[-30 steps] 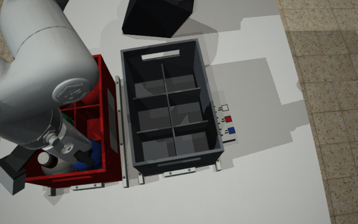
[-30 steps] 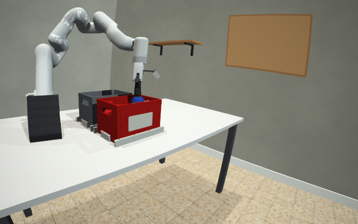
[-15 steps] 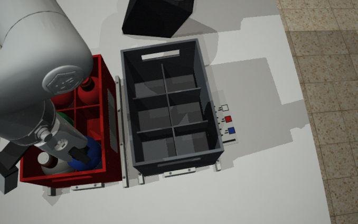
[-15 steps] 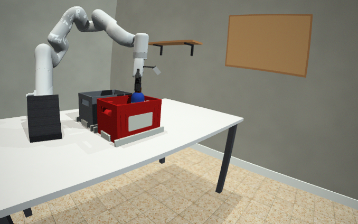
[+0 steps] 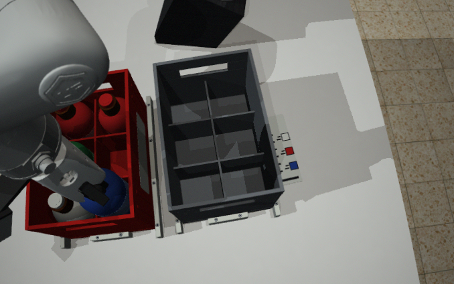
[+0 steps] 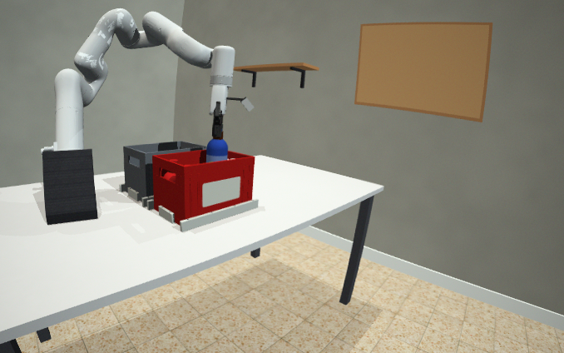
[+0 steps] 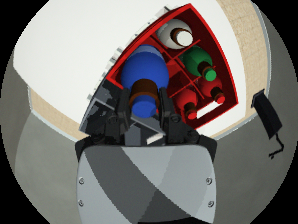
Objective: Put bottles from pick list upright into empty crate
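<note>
The blue bottle is 70 mm below my hand. The rest, counted from my hand: white-label bottle: 20 mm ahead, 90 mm to the right, 160 mm below; then red-label bottle: 160 mm behind, 120 mm to the right, 160 mm below; then green bottle: 70 mm behind, 110 mm to the right, 160 mm below.
</note>
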